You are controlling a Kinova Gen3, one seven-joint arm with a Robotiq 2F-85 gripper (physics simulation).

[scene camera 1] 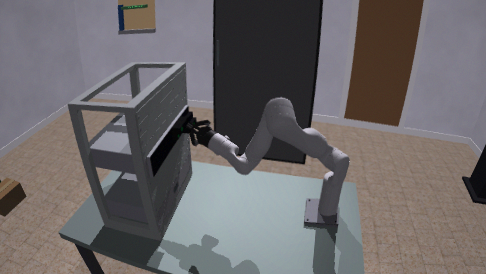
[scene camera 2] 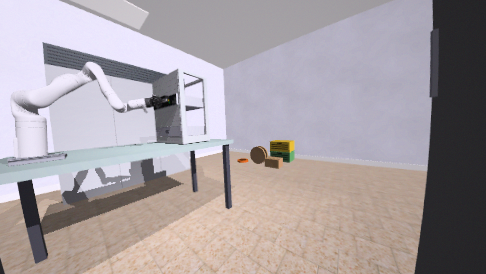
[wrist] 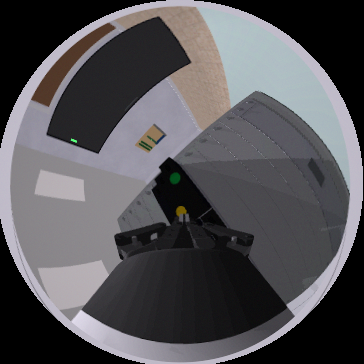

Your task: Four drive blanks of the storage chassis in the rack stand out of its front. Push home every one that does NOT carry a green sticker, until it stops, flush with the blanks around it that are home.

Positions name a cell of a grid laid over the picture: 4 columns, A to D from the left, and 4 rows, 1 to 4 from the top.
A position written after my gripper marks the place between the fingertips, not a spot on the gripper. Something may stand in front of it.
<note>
In view: my gripper (wrist: C3) and a grey rack (scene camera 1: B3).
The grey rack also shows in scene camera 2 (scene camera 2: B2) and in the wrist view (wrist: C2).
</note>
